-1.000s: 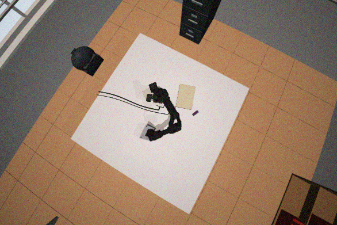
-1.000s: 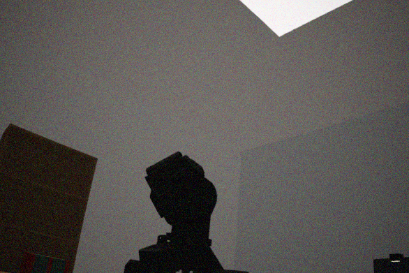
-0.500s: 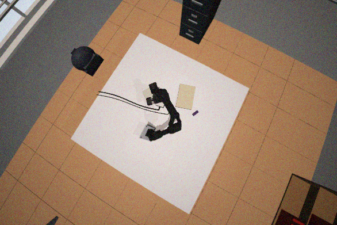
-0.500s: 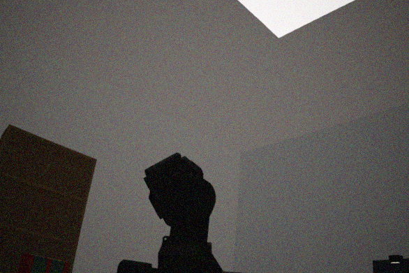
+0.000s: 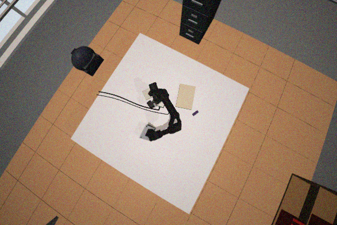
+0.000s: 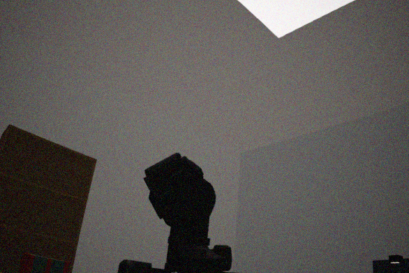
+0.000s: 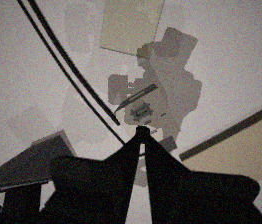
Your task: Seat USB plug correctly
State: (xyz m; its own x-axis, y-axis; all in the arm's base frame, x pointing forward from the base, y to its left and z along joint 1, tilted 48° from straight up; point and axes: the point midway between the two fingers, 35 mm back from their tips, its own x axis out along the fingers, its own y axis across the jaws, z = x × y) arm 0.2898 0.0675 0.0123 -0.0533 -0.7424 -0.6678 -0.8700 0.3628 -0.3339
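Now: gripper tip 1 cm above the USB plug. From my gripper tip the other things lie so: USB socket: 6 cm below, 1 cm to the left; then pale square sheet: 14 cm to the left, 13 cm below, 4 cm ahead; then beige pad: 20 cm to the right, 16 cm ahead, 12 cm below.
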